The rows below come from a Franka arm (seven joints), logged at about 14 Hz.
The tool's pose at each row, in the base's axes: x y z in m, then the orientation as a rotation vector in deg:
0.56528 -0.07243 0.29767 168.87 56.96 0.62
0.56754 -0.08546 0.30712 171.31 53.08 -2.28
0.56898 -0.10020 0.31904 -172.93 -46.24 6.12
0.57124 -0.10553 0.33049 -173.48 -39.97 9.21
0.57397 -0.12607 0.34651 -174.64 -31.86 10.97
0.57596 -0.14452 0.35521 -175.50 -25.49 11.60
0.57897 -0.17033 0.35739 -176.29 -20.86 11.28
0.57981 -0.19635 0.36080 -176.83 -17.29 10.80
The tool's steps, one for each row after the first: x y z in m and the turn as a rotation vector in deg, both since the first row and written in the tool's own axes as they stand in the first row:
-0.00612 0.01203 -0.00905 1.68 -1.44 2.82
-0.01395 0.02500 -0.02054 3.92 -3.35 7.28
-0.01541 0.03097 -0.03180 5.37 -5.05 11.23
-0.02574 0.04947 -0.04721 6.13 -6.11 16.48
-0.03536 0.06562 -0.05537 6.41 -6.54 20.61
-0.04860 0.08804 -0.05680 6.19 -6.44 23.64
-0.06370 0.10935 -0.05948 5.98 -6.23 25.97

